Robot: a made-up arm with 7 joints. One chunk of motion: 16 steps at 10 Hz.
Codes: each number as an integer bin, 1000 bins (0 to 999) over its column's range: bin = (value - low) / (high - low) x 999, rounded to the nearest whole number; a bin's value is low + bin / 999 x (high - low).
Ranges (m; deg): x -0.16..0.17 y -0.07..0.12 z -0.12..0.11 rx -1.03..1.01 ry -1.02..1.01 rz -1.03..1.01
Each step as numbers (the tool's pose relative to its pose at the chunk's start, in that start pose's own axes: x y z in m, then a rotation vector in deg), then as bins.
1 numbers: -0.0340 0.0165 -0.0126 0.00 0.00 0.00
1 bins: 381 455 466 504 502 504
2 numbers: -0.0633 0.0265 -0.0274 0.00 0.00 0.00
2 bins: 293 507 402 504 502 504
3 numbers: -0.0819 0.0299 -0.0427 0.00 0.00 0.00
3 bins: 236 525 336 504 502 504
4 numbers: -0.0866 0.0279 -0.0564 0.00 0.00 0.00
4 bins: 222 515 276 504 502 504
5 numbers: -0.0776 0.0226 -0.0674 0.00 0.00 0.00
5 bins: 249 487 228 504 502 504
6 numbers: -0.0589 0.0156 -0.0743 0.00 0.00 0.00
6 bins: 306 450 198 504 502 504
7 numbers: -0.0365 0.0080 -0.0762 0.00 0.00 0.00
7 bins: 374 410 190 504 502 504
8 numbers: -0.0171 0.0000 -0.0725 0.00 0.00 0.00
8 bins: 433 368 206 504 502 504
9 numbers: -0.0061 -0.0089 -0.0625 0.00 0.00 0.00
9 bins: 466 321 250 504 502 504
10 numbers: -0.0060 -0.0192 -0.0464 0.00 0.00 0.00
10 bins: 466 267 320 504 502 504
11 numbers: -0.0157 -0.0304 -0.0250 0.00 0.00 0.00
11 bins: 437 208 413 504 502 504
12 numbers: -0.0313 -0.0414 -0.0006 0.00 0.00 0.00
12 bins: 390 150 519 504 502 504
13 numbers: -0.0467 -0.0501 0.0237 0.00 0.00 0.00
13 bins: 343 105 624 504 502 504
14 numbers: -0.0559 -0.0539 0.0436 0.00 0.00 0.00
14 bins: 315 85 711 504 502 504
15 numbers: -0.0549 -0.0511 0.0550 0.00 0.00 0.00
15 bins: 318 99 760 504 502 504
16 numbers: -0.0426 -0.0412 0.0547 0.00 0.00 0.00
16 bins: 355 151 759 504 502 504
